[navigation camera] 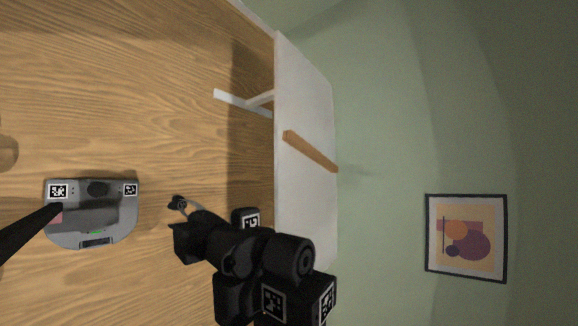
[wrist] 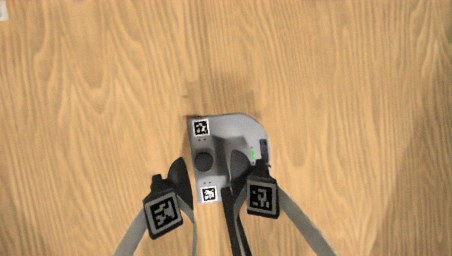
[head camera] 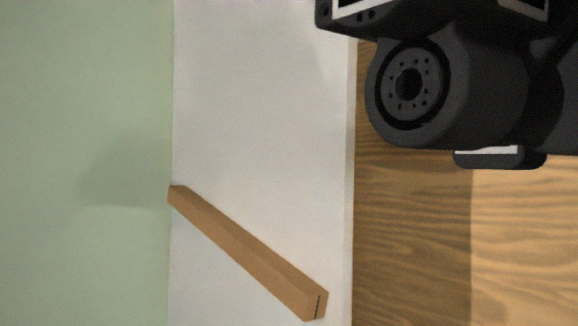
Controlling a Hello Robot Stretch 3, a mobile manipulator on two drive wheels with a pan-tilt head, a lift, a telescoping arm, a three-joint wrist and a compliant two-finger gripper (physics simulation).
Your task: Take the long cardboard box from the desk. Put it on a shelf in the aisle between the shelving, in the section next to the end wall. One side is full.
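Pixels of known places: gripper, fingertip midpoint: (navigation camera: 175,213) (wrist: 210,170); robot's base, origin of the base link: (navigation camera: 97,188) (wrist: 204,153).
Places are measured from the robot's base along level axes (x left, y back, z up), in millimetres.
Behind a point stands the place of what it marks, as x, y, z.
Observation:
The long cardboard box (head camera: 245,246) {-866, -202, 769} (navigation camera: 310,151) {-849, -214, 770} lies slantwise on the white desk (head camera: 265,100) {-876, 116, 721} (navigation camera: 305,85) {-897, -667, 720}. One end is at the wall side, the other near the desk's front edge, with a dark line on its end face. My gripper (navigation camera: 175,215) {-143, 22, 812} (wrist: 210,170) {-143, 22, 812} is open, with nothing between its fingers. It hangs over the floor on the room side of the desk, apart from the box, and points down towards my base. The gripper's fingers do not show in the head view, where the dark wrist (head camera: 450,90) {-130, 18, 1158} is beside the desk's front edge. The shelving does not show.
My wheeled base (navigation camera: 92,215) {15, 112, 160} (wrist: 240,125) {-122, 153, 160} stands on the wood floor, away from the desk. A white desk leg (navigation camera: 230,97) reaches out over the floor. The green wall (head camera: 85,100) {-1447, 136, 952} (navigation camera: 385,125) {-1429, -461, 1125} runs behind the desk, with a framed picture (navigation camera: 466,237) {-1430, 341, 1598} on it.

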